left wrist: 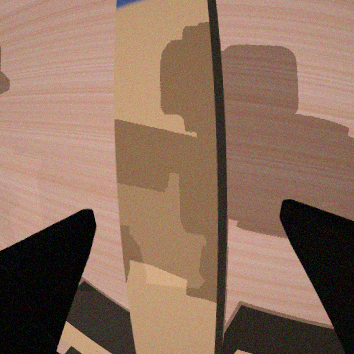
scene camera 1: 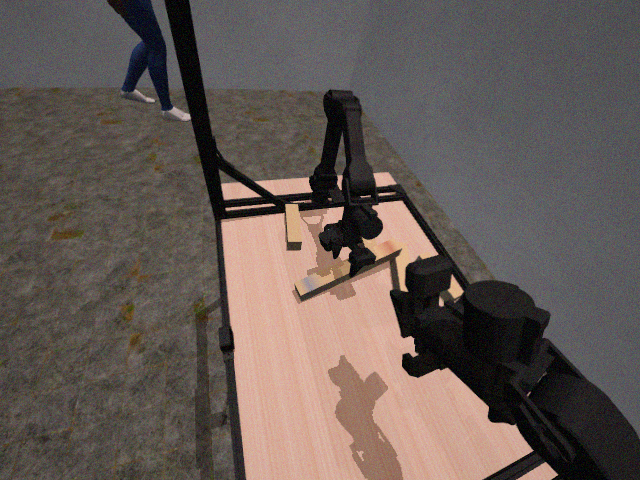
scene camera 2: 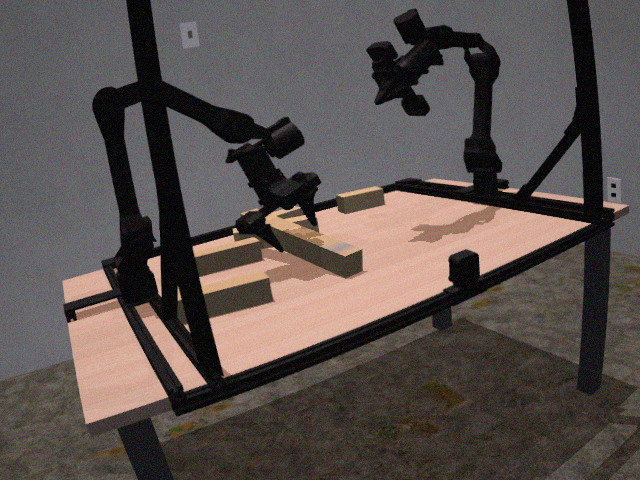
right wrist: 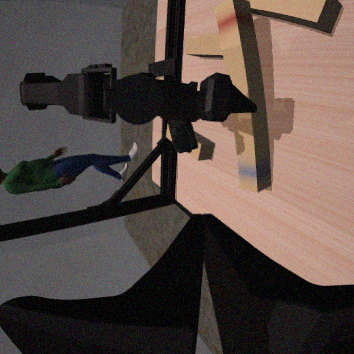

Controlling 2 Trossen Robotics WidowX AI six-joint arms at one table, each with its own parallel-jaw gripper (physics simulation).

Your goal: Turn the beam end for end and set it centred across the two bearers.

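Where they show: left gripper, fingertip midpoint: point(left wrist: 188, 214) point(scene camera 1: 342, 267) point(scene camera 2: 299, 238) point(right wrist: 241, 110); right gripper, fingertip midpoint: point(scene camera 1: 391, 291) point(scene camera 2: 376, 103) point(right wrist: 201, 222); left arm's base, link origin: point(scene camera 1: 319, 198) point(scene camera 2: 140, 299); right arm's base, link origin: point(scene camera 2: 486, 193).
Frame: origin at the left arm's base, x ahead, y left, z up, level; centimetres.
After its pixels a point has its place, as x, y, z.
Observation:
The long pale wood beam point(scene camera 1: 323, 282) @(37.1, -10.3, 3.5) point(scene camera 2: 314, 248) @(33.3, -9.7, 2.8) point(left wrist: 165, 100) @(34.9, -8.0, 4.0) point(right wrist: 262, 145) @(37.6, -8.8, 1.3) lies slantwise, with a blue band near one end and a red band near the other. The blue end is toward the front in scene camera 2. My left gripper point(scene camera 1: 345, 263) @(33.5, -3.1, 3.5) point(scene camera 2: 298, 237) @(33.5, -3.1, 3.5) point(left wrist: 188, 214) @(33.5, -3.1, 3.5) is open just above the beam, its fingers on either side, holding nothing. My right gripper point(scene camera 1: 395, 295) @(53.9, -6.9, 27.8) point(scene camera 2: 378, 100) @(53.9, -6.9, 27.8) point(right wrist: 201, 222) @(53.9, -6.9, 27.8) is shut and empty, high over the table. Several pale blocks lie about; which two are the bearers I cannot tell. One block point(scene camera 1: 293, 224) @(13.7, -13.3, 2.5) point(scene camera 2: 237, 294) @(14.7, -15.7, 1.0) is apart from the beam.
Another block point(scene camera 2: 230, 258) @(22.1, 8.0, 0.3) point(right wrist: 205, 45) @(20.3, 10.1, 2.5) lies left of the beam. A block point(scene camera 2: 360, 201) @(66.6, 24.5, 0.6) stands toward the back, and one point(right wrist: 292, 7) @(41.5, 13.5, 3.1) lies by the red end. Black frame rails point(scene camera 2: 320, 343) edge the table, with upright posts point(scene camera 1: 191, 98) @(3.2, -37.0, 37.6) point(scene camera 2: 162, 170) @(2.1, -38.0, 25.9). A person point(scene camera 1: 149, 56) stands beyond.

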